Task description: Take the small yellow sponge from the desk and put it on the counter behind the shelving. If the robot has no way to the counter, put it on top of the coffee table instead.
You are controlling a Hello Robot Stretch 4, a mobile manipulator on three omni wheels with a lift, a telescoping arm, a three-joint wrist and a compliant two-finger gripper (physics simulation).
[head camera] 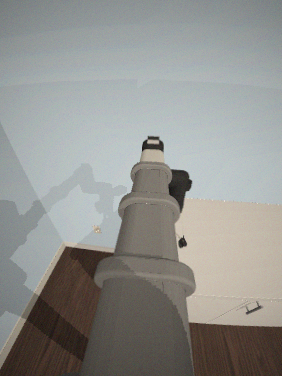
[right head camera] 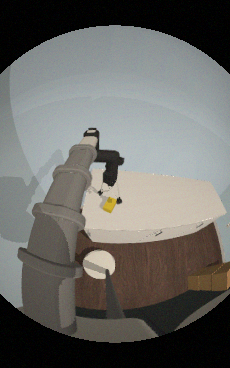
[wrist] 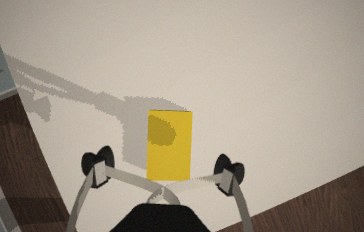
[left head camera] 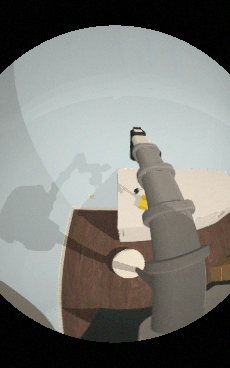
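Seen in the pictures: gripper, fingertip midpoint: (right head camera: pixel 108 198) (wrist: pixel 164 163); robot's base, origin of the base link: (right head camera: pixel 99 263) (left head camera: pixel 127 262).
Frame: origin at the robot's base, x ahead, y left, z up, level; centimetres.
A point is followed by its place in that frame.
Note:
The yellow sponge (left head camera: pixel 144 202) {x 44.6, y -9.3, z 92.8 cm} (right head camera: pixel 109 205) {x 44.3, y -9.5, z 92.7 cm} (wrist: pixel 170 162) {x 44.2, y -9.0, z 92.7 cm} lies flat on a white top with drawer handles (head camera: pixel 235 240) (left head camera: pixel 126 217) (right head camera: pixel 170 200) (wrist: pixel 275 100); whether this is the desk or the counter I cannot tell. My gripper (right head camera: pixel 110 196) {x 46.0, y -8.8, z 98.9 cm} (wrist: pixel 164 163) {x 46.0, y -8.8, z 98.9 cm} is open and empty. In the wrist view its two black fingertips stand wide apart, one on each side of the sponge's near end, and they appear to hang above the top without touching the sponge. In the head camera view the arm hides the sponge, and one fingertip shows beside the arm. The coffee table and shelving cannot be made out.
Pale walls stand behind and to the left of the white top. Dark wooden floor (head camera: pixel 240 350) {x 16.2, y -79.1, z -2.7 cm} (left head camera: pixel 90 250) {x 17.1, y 54.3, z -2.7 cm} (right head camera: pixel 150 265) {x -9.0, y -75.1, z -2.7 cm} lies in front. A round white object (left head camera: pixel 131 256) {x 9.0, y -4.2, z 18.7 cm} (right head camera: pixel 100 257) {x 9.2, y -2.1, z 18.7 cm} is near the arm's base. A brown box (left head camera: pixel 219 272) {x -64.0, y -145.3, z 21.0 cm} (right head camera: pixel 212 281) stands at the right.

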